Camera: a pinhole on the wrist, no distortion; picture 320 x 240 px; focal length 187.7 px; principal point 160.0 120.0 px. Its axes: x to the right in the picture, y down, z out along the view. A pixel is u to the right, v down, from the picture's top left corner.
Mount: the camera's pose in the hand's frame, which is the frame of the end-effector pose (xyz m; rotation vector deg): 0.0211 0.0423 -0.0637 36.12 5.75 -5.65
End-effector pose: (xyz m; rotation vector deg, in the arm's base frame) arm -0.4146 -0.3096 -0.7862 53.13 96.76 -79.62
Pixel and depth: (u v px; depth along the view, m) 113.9 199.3 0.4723
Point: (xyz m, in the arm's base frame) -0.4137 -0.7630 -0.7790
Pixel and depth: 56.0 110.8 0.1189
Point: -0.4192 -0.3526 -0.7452
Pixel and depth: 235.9 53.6 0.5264
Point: -0.8850 -0.5778 -0.8384
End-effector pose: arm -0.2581 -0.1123 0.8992 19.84 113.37 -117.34
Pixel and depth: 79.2 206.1 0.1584
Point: -0.2266 -0.2260 0.9029
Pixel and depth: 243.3 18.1 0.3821
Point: -0.5605 -0.2086 1.1735
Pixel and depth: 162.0 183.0 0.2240
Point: -0.3100 -0.2724 0.9167
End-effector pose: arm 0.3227 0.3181 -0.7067 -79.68 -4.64 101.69
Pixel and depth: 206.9 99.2 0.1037
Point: 0.3312 0.3747 -0.7271
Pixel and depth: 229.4 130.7 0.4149
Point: 0.2145 0.6849 -0.6600
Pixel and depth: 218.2 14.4 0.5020
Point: 0.4744 0.8066 -0.5226
